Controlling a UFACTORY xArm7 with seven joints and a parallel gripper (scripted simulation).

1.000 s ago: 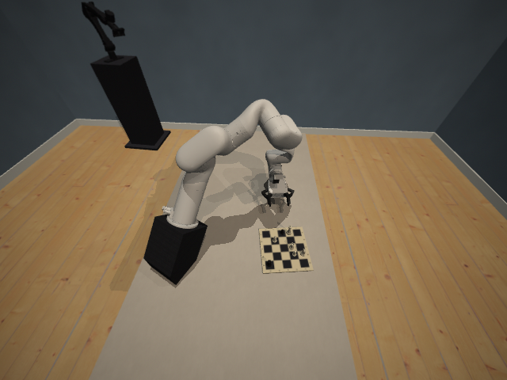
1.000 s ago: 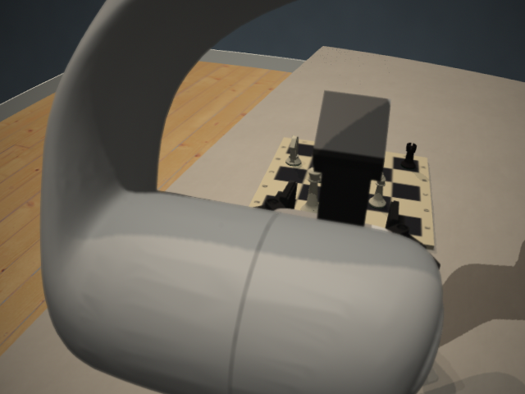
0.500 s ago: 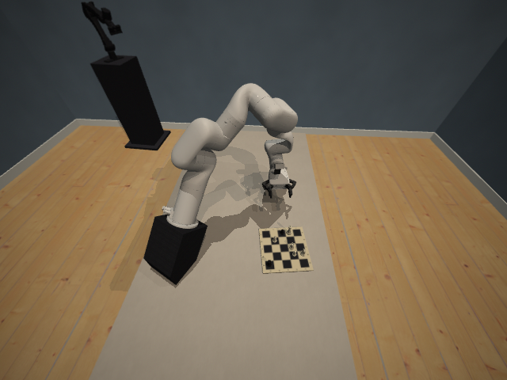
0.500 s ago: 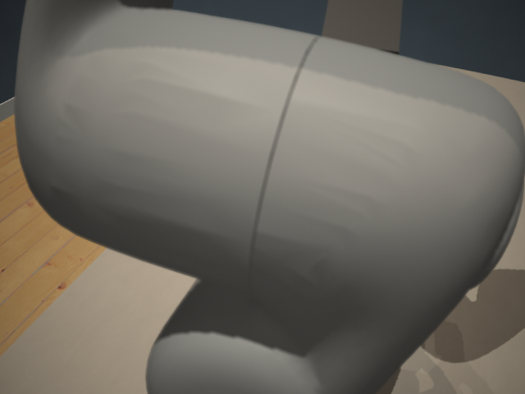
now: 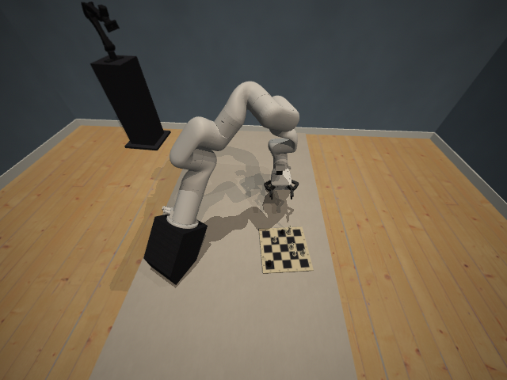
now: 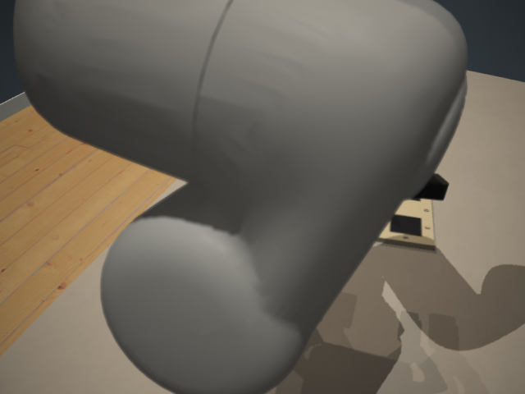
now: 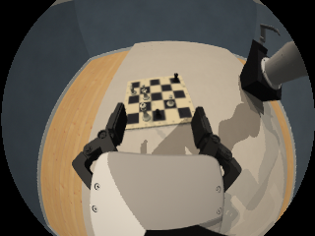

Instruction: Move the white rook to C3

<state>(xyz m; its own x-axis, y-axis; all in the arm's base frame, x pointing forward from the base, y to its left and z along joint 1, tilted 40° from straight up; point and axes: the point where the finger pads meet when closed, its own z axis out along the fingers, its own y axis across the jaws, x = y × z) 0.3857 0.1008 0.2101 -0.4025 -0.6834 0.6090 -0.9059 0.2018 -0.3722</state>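
My gripper is now 180 mm to the left of the white rook, 140 mm above it and 70 mm short of it. Round my hand: black pawn 140 mm below, 100 mm to the right, 20 mm ahead; then tall white piece 120 mm below, 100 mm to the right, 60 mm ahead; then chessboard 180 mm to the right, 160 mm below, 30 mm ahead.
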